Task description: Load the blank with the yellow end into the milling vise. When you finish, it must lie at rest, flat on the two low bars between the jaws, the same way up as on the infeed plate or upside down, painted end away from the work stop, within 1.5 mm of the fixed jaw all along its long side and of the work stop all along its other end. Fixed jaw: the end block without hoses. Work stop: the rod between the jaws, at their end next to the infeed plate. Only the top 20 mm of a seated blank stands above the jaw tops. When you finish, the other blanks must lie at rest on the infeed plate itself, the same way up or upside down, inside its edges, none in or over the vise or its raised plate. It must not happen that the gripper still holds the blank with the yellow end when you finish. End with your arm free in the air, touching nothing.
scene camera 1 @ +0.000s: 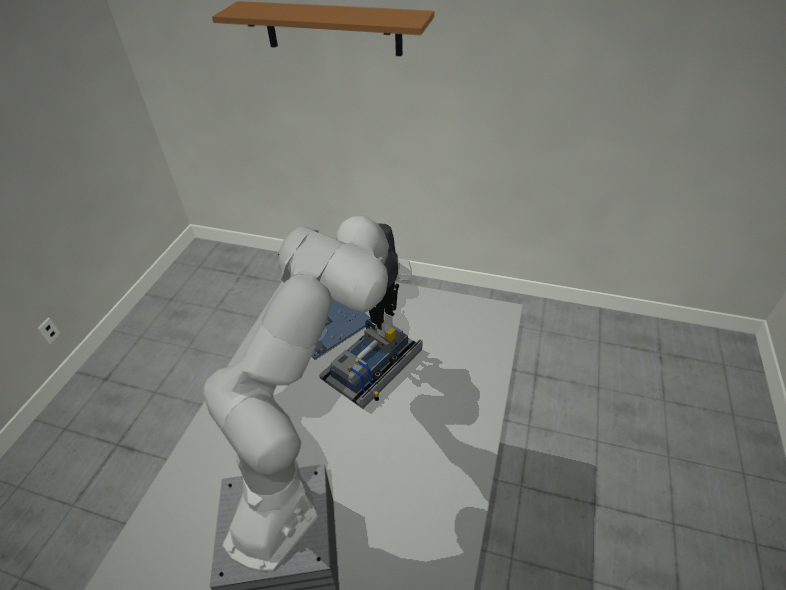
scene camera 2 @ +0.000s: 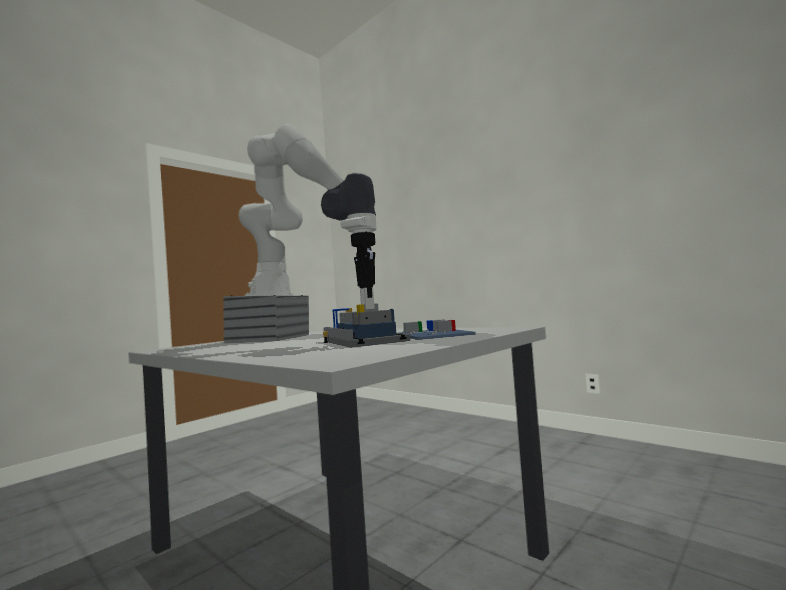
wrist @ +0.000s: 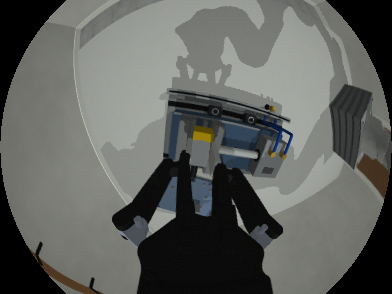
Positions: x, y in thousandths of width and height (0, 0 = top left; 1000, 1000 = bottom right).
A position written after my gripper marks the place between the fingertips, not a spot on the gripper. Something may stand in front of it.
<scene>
my gripper: scene camera 1 490, 562; scene camera 2 468, 525; wrist 511, 502
</scene>
